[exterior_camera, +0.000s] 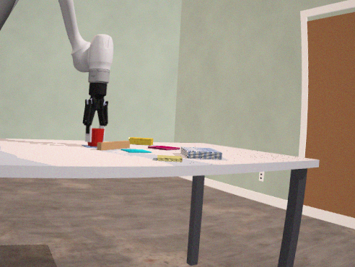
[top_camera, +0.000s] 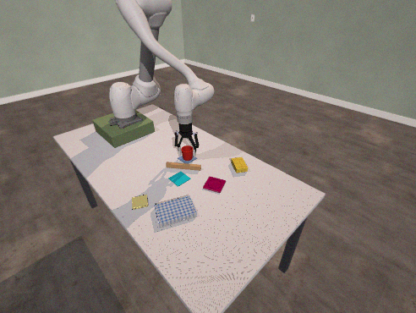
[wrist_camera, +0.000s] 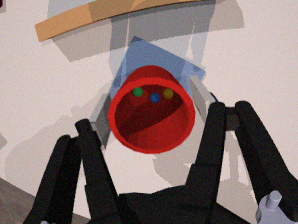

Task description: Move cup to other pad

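Now: the red cup 20 mm below my hand. From my hand the other things lie so: wooden rail 60 mm ahead, 80 mm to the right, 40 mm below; then blue marble 10 mm behind, 30 mm below; then teal pad 120 mm ahead, 160 mm to the right, 50 mm below.
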